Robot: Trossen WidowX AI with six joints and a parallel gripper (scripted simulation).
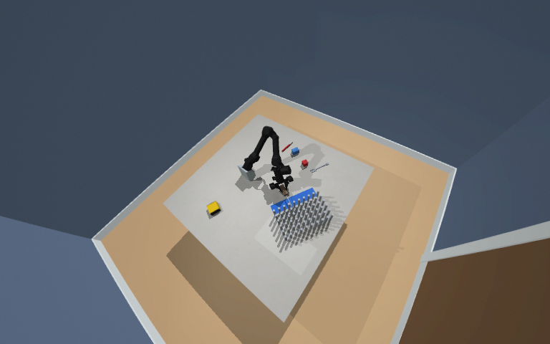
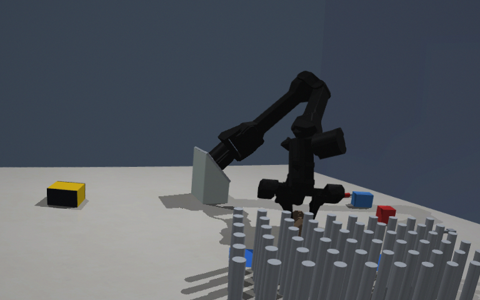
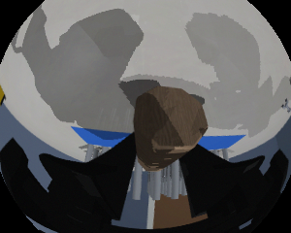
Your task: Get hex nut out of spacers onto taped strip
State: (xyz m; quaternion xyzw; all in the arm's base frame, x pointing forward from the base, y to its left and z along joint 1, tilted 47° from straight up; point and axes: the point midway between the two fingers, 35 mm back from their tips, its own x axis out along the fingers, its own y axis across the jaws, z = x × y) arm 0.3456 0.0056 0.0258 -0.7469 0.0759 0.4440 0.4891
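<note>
My gripper tip is 100 mm short of the blue taped strip, 20 mm to the left of it and 30 mm above it. From my gripper tip the other things lie so: red block (10 mm ahead, 330 mm to the left, 10 mm below); then grey wrench-like tool (130 mm ahead, 360 mm to the left, 30 mm below); then blue block (130 mm behind, 400 mm to the left, 10 mm below).
</note>
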